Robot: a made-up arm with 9 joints.
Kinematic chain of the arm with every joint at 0, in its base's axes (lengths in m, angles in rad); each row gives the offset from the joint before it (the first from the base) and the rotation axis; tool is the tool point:
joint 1: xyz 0 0 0.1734 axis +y
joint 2: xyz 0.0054 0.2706 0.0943 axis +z
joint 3: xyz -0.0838 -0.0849 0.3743 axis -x
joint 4: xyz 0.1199 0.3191 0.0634 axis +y
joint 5: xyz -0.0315 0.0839 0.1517 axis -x
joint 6: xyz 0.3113 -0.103 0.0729 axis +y
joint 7: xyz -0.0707 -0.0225 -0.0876 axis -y
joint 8: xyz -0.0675 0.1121 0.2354 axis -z
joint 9: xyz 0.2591 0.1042 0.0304 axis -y
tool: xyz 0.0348 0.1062 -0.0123
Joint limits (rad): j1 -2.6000..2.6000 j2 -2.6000..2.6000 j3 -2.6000..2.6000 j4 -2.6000..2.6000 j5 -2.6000..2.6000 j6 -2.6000..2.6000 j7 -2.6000..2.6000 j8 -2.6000..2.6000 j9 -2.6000..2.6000
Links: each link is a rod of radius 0.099 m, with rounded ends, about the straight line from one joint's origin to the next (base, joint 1, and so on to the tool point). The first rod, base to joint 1, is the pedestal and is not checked.
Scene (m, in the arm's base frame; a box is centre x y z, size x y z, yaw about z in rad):
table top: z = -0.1
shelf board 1: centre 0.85 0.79 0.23 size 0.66 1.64 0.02 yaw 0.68
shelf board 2: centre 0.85 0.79 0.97 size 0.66 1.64 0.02 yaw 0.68
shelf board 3: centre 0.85 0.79 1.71 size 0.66 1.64 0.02 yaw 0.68
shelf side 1: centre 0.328 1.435 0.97 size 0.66 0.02 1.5 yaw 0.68
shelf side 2: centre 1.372 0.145 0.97 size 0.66 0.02 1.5 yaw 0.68
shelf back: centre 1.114 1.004 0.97 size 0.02 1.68 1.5 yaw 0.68
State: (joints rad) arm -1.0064 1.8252 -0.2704 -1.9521 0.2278 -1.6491 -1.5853 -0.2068 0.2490
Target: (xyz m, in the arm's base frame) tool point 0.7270 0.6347 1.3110
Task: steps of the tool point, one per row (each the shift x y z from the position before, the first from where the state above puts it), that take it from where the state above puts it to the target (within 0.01 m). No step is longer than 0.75 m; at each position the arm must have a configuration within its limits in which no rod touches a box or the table.
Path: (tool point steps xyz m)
1: 0.1885 0.1110 0.6400
2: 0.5078 0.2233 0.4323
3: 0.6238 0.3070 0.0677
4: 0.4900 0.3359 -0.2839

